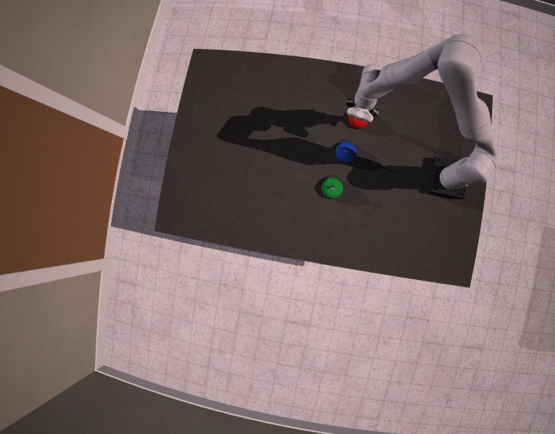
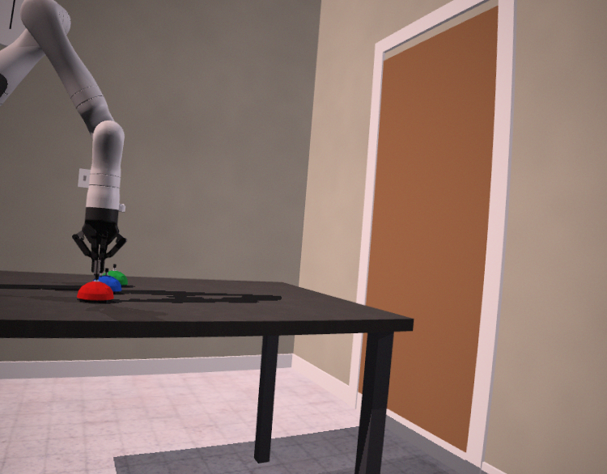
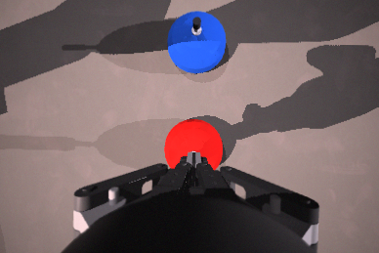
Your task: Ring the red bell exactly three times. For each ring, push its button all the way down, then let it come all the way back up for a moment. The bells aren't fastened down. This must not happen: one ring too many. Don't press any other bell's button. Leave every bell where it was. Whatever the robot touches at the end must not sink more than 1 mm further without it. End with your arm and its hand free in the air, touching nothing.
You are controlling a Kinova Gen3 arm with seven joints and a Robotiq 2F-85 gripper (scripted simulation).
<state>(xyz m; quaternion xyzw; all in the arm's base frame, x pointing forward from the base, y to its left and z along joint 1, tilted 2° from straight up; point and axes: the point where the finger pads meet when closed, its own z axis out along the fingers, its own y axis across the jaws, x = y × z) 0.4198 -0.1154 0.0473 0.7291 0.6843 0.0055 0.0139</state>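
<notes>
Now: the red bell 40 mm below my hand. From my hand the other things lie so: blue bell (10 mm ahead, 150 mm to the left, 40 mm below); green bell (20 mm ahead, 300 mm to the left, 40 mm below).
</notes>
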